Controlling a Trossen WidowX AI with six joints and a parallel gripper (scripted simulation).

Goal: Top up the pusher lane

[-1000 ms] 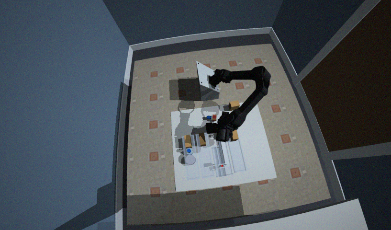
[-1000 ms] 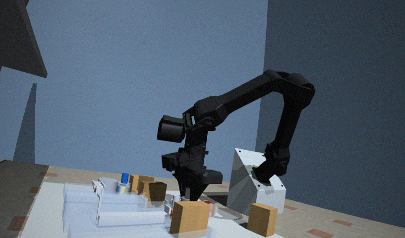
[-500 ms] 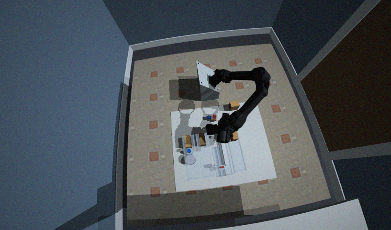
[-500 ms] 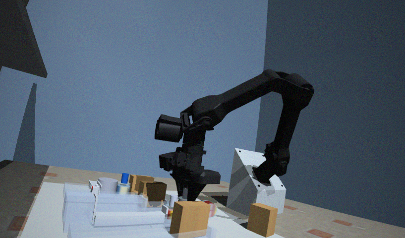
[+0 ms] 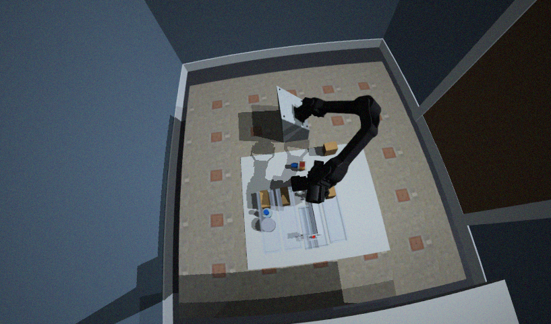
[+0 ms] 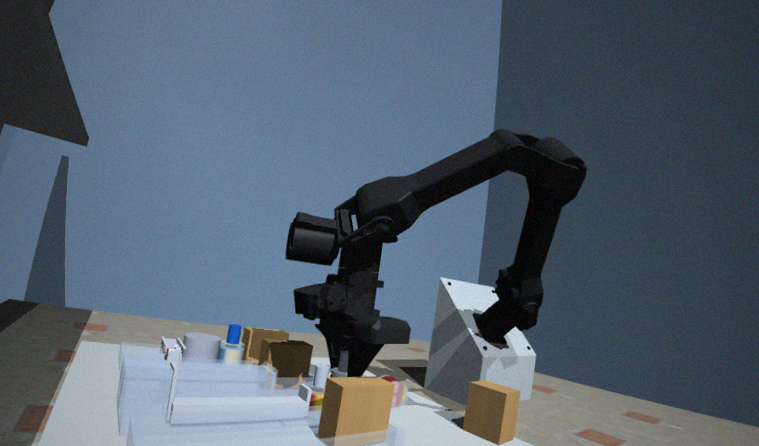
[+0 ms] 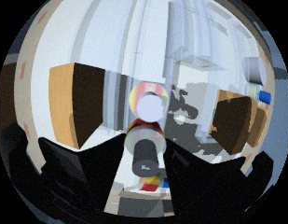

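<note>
My gripper tip is now 160 mm short of the lane, 10 mm to the left of it and 30 mm above it. Also, from my gripper tip: grey cylinder (160 mm ahead, 200 mm to the right, 20 mm below).
</note>
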